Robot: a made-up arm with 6 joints.
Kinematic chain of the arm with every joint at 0, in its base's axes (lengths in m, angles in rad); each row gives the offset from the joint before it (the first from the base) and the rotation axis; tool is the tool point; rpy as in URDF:
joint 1: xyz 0 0 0.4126 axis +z
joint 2: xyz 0 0 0 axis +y
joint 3: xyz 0.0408 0 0.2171 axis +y
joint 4: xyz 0.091 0 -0.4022 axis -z
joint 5: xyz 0 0 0 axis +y
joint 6: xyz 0.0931 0 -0.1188 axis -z
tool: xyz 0 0 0 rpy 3.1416 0 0
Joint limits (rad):
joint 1: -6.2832..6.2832
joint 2: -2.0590..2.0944
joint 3: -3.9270..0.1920
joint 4: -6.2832..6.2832
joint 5: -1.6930..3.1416
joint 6: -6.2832..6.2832
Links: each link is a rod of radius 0.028 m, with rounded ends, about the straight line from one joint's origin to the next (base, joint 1, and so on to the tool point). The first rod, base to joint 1, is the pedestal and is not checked.
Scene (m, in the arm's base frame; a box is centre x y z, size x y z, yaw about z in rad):
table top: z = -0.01
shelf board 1: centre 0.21 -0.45 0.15 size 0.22 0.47 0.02 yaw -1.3
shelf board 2: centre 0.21 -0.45 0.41 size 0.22 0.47 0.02 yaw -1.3
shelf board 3: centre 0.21 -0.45 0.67 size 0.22 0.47 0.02 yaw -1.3
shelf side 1: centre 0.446 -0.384 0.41 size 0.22 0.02 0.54 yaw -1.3
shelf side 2: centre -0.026 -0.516 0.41 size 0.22 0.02 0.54 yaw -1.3
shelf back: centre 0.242 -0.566 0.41 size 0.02 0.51 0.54 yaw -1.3
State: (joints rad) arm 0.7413 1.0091 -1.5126 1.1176 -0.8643 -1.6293
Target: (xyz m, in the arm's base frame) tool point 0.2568 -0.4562 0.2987
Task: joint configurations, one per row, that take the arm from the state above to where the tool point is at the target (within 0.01 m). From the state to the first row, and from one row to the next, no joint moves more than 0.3 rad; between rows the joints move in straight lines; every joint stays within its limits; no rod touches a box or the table.
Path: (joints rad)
1: 0.4467 0.8819 -1.2991 1.2727 -1.0607 -1.6293
2: 0.1521 0.7547 -1.0856 1.4278 -1.2570 -1.6293
3: -0.1425 0.6274 -0.8721 1.5829 -1.4534 -1.6293
4: -0.4371 0.5002 -0.6586 1.7380 -1.6498 -1.6293
5: -0.5505 0.5937 -0.9023 1.6025 -1.4506 -1.6293
6: -0.6639 0.6871 -1.1461 1.4670 -1.2515 -1.6293
7: -0.7773 0.7806 -1.3899 1.3315 -1.0523 -1.6293

